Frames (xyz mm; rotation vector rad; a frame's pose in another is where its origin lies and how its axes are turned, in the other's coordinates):
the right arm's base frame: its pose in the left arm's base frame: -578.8 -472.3 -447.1 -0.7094 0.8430 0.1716
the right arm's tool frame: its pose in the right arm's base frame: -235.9 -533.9 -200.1 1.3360 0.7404 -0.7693
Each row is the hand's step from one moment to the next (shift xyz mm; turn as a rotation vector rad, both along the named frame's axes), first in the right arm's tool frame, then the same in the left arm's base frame.
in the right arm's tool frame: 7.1 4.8 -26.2 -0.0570 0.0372 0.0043
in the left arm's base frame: -9.3 15.2 -21.0 0.0413 0.0449 0.0304
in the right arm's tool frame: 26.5 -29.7 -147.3 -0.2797 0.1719 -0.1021
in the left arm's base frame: -100.0 77.4 -85.4 0.1341 0.3038 0.0889
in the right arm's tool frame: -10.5 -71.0 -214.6 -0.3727 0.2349 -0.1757
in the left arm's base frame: -163.7 136.2 -76.4 0.1647 0.4344 0.0954
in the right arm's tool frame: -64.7 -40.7 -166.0 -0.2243 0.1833 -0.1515
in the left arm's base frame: -107.4 146.2 -22.2 0.1135 0.3061 0.0168
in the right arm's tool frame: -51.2 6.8 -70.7 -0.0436 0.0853 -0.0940
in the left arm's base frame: -21.9 84.8 -1.2 0.0341 0.1197 -0.0503
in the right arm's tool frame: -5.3 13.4 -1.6 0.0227 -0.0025 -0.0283
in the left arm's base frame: 11.5 8.6 -2.2 -0.0186 0.0045 -0.0309
